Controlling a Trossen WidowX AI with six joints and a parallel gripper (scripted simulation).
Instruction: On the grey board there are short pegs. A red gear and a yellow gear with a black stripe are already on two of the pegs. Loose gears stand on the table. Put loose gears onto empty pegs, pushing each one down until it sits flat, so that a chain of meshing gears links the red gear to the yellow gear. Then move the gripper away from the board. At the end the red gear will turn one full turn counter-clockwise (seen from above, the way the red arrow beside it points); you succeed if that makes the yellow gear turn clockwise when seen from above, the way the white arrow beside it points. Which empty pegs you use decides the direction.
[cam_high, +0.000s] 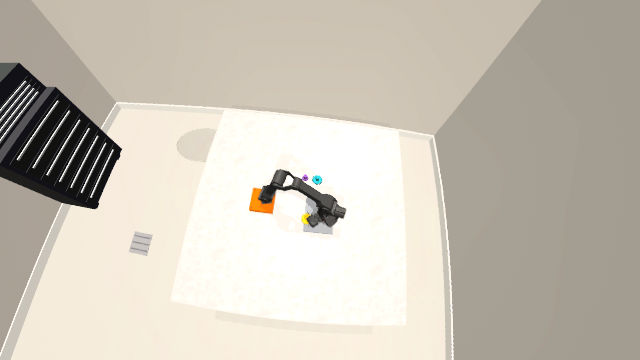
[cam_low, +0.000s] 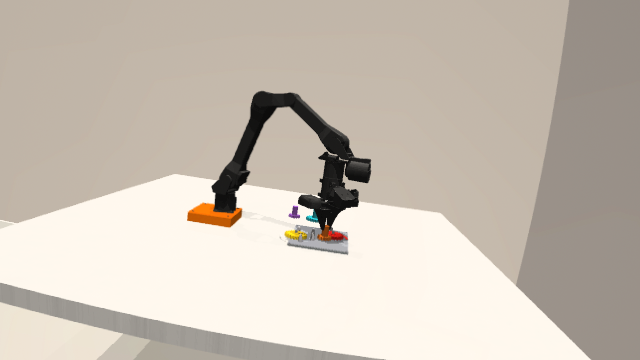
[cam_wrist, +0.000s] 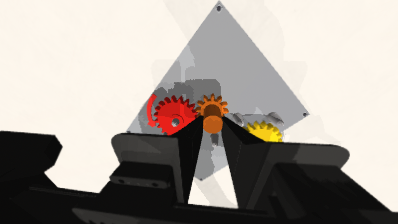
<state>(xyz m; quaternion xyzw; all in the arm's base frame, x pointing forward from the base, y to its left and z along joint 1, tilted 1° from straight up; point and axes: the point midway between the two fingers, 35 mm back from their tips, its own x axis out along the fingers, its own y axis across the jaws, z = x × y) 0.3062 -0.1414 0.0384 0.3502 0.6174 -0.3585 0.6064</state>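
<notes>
Now: the orange gear 1 cm below my gripper tip. The rest, counted from my gripper tip: yellow gear (8 cm behind, 1 cm to the left, 2 cm below); red arrow (7 cm ahead, 5 cm to the left, 3 cm below); red gear (3 cm ahead, 4 cm to the left, 2 cm below).
</notes>
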